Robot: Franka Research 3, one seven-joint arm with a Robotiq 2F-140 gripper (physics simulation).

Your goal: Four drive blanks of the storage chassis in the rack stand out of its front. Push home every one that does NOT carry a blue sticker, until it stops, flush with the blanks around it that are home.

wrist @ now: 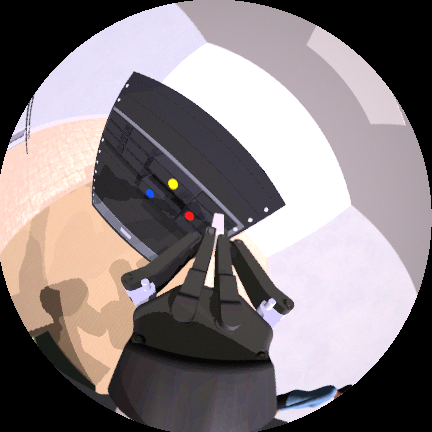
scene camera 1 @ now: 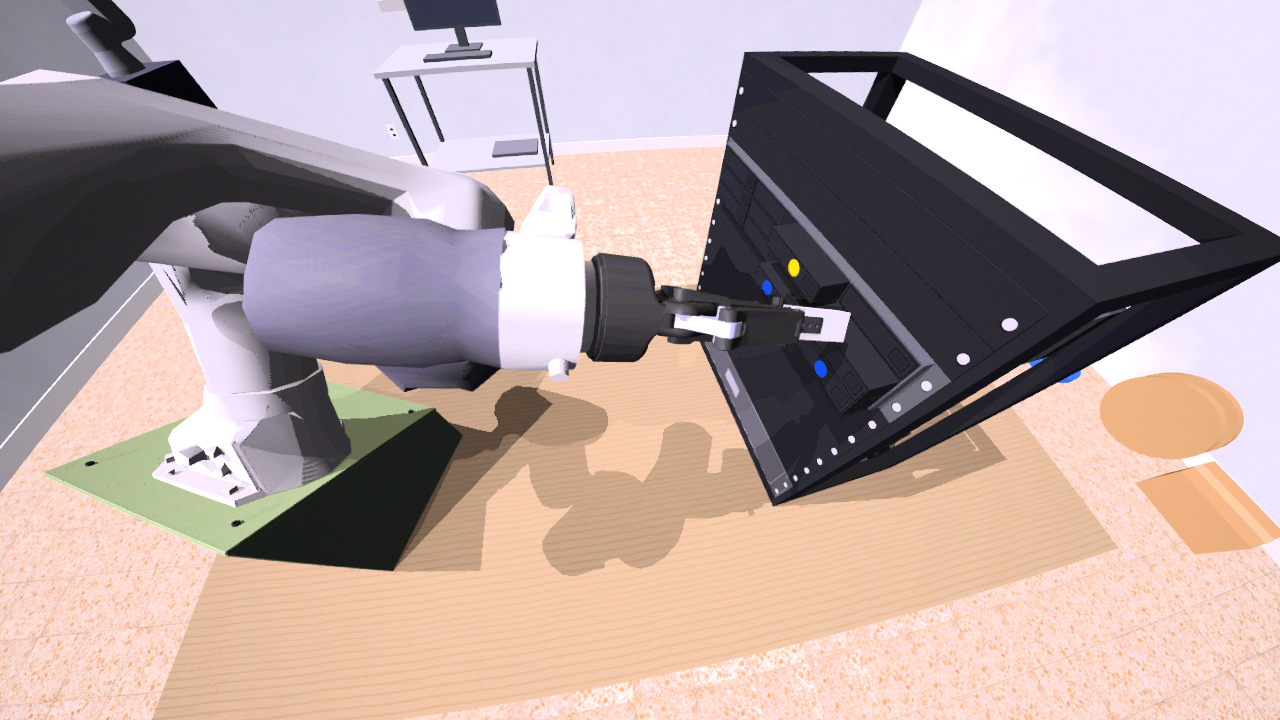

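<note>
The black rack [scene camera 1: 895, 197] [wrist: 200, 135] holds the storage chassis, whose front faces the arm. A blank with a yellow sticker [scene camera 1: 793, 267] [wrist: 172, 184] stands out of the front. A blank with a blue sticker [scene camera 1: 767, 287] [wrist: 150, 193] is below and beside it. A red sticker [wrist: 189, 216] marks another blank in the wrist view; the gripper hides it in the scene view. A second blue sticker [scene camera 1: 820, 368] shows below the fingertips and is hidden in the wrist view. My gripper [scene camera 1: 827, 325] [wrist: 217, 220] is shut and empty, its pale tips at the chassis's near end; contact cannot be told.
The rack's open frame extends behind its front panels. The arm stands on a green-topped base [scene camera 1: 366, 416] to the left. A desk [scene camera 1: 514, 55] with a monitor stands at the back. A round stool [scene camera 1: 1163, 413] and a wooden box [scene camera 1: 1194, 510] are at the right.
</note>
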